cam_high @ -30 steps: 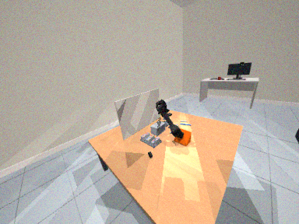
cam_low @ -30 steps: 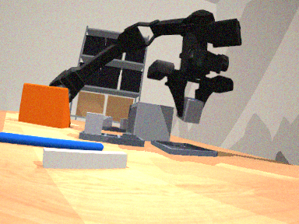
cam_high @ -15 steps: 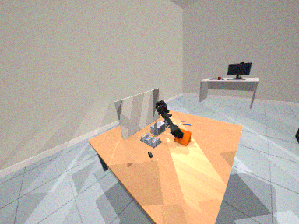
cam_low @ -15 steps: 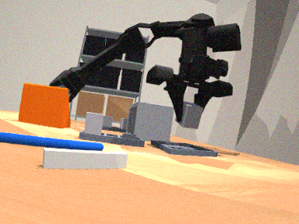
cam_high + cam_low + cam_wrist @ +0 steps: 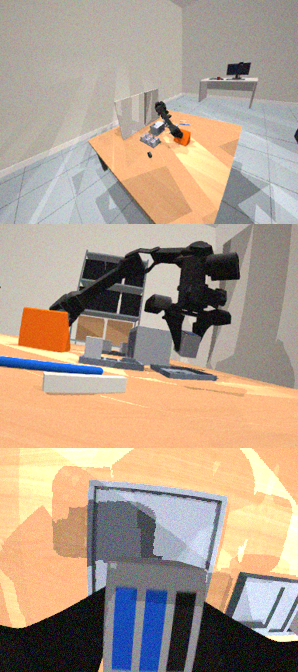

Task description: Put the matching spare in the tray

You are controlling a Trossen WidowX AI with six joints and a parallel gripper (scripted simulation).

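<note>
My gripper tip is now 4 cm above the flat dark tray. The rest, counted from my gripper tip: blue rod: 23 cm behind, 12 cm to the right, 4 cm below; then mounted unit: 4 cm behind, 21 cm to the left; then grey upright panel: 19 cm ahead, 21 cm to the left, 18 cm above.
</note>
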